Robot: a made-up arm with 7 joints. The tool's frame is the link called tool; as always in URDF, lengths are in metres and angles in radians. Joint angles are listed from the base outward. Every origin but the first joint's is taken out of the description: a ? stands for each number. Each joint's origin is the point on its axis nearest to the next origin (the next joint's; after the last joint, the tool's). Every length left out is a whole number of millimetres.
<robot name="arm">
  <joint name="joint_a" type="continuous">
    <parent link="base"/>
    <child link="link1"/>
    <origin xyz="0 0 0" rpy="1.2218 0 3.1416"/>
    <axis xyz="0 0 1"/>
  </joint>
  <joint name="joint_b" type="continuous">
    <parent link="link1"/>
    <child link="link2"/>
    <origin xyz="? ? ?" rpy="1.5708 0 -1.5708"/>
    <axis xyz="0 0 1"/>
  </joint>
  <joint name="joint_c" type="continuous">
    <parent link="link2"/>
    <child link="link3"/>
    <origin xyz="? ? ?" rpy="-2.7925 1.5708 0"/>
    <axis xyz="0 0 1"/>
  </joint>
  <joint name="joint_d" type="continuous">
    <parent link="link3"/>
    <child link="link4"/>
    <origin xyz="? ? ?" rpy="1.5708 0 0"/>
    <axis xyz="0 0 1"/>
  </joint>
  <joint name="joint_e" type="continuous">
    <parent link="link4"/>
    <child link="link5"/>
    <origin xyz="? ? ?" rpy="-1.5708 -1.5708 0"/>
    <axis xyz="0 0 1"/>
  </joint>
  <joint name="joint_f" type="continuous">
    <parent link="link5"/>
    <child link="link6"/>
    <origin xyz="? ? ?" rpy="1.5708 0 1.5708"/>
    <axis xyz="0 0 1"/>
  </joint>
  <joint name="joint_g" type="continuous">
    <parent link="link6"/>
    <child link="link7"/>
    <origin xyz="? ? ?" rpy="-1.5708 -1.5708 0"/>
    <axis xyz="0 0 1"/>
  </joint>
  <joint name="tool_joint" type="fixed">
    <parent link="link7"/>
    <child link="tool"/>
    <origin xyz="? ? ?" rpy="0 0 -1.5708"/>
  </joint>
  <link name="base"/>
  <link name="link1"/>
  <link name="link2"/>
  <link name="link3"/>
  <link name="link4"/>
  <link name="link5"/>
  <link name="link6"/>
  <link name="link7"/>
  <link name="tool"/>
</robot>
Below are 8 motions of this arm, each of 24 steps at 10 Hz.
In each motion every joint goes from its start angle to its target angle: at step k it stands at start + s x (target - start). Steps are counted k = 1, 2, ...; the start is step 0. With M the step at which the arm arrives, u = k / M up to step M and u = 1 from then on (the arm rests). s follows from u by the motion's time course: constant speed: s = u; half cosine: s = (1 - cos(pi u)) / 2; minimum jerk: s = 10 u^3 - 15 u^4 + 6 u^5.
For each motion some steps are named. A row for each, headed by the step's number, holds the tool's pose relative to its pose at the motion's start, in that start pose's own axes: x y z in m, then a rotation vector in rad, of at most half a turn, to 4 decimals.
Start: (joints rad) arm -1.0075 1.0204 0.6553 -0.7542 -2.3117 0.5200 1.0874
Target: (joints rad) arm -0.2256 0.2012 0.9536 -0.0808 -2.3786 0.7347 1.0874
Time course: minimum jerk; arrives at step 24
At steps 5, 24:
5: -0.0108 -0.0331 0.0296 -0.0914 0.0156 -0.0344
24: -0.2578 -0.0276 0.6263 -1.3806 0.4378 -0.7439

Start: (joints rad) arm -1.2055 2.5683 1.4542 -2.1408 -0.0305 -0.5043 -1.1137
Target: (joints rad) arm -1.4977 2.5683 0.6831 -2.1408 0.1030 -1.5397 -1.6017
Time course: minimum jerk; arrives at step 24
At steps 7, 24:
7: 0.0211 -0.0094 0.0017 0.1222 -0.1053 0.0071
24: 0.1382 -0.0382 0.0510 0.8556 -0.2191 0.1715

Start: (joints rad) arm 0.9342 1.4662 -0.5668 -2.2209 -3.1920 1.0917 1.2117
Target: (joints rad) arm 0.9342 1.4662 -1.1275 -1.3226 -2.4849 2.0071 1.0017
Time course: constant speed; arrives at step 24
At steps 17, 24:
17: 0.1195 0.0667 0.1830 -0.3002 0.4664 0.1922
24: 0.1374 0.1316 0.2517 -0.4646 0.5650 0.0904

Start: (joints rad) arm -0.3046 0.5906 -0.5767 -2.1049 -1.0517 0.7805 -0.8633
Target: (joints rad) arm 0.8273 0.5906 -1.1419 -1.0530 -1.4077 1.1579 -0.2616
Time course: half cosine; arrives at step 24
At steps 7, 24:
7: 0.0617 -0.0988 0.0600 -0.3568 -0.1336 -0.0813
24: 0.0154 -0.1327 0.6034 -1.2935 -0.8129 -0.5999

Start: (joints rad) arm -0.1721 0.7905 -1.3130 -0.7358 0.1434 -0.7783 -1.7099
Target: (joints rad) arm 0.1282 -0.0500 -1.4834 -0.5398 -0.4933 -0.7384 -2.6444
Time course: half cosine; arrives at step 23
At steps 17, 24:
17: 0.1990 0.2145 -0.1517 0.7180 -0.2081 -0.8161
24: 0.2189 0.2705 -0.1677 0.8721 -0.1313 -0.9804

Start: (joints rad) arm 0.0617 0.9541 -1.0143 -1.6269 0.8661 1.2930 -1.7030
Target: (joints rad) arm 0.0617 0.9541 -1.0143 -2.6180 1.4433 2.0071 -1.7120
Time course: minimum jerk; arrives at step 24
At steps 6, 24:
6: 0.0229 0.0108 0.0191 0.0005 -0.0777 -0.0645
24: 0.2139 -0.0272 0.2000 -0.1772 -0.4810 -0.9613

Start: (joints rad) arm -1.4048 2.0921 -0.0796 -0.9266 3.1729 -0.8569 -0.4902
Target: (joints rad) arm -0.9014 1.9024 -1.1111 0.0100 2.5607 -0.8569 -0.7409
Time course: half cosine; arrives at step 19
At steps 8, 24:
8: 0.0404 0.1530 -0.0488 0.0045 -0.3054 -0.8453
24: 0.1880 0.1781 -0.0718 -0.4075 -0.7772 -2.2529

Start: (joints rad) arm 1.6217 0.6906 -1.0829 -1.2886 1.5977 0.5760 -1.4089
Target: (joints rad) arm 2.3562 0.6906 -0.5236 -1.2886 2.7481 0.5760 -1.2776
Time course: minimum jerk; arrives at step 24
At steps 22, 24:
22: -0.1528 -0.1434 0.0483 0.2852 -0.7114 1.7212
24: -0.1535 -0.1444 0.0488 0.2885 -0.7153 1.7288

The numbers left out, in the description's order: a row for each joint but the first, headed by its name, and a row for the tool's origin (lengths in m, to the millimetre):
joint_b: 0 0 0
joint_c: 0.181 -0.066 0
joint_d: -0.022 0 0
joint_e: 0.037 -0.307 0
joint_f: 0 0 0
joint_g: 0 0 0
tool: 0 0 0

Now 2 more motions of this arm.
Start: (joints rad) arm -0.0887 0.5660 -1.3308 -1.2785 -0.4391 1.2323 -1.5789
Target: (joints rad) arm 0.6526 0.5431 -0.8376 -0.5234 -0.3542 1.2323 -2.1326
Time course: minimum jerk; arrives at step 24
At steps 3, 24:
3: 0.0038 -0.0020 -0.0028 -0.0138 -0.0147 -0.0086
24: 0.3237 -0.2233 0.0423 -0.6112 -1.2004 -0.7203

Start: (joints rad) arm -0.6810 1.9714 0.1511 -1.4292 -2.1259 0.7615 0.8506
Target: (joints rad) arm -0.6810 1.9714 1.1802 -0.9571 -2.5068 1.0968 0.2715
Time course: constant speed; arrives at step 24
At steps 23, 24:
23: -0.3008 -0.0165 0.0445 -0.1178 0.9528 -1.2470
24: -0.3099 -0.0159 0.0529 -0.1447 0.9900 -1.2933

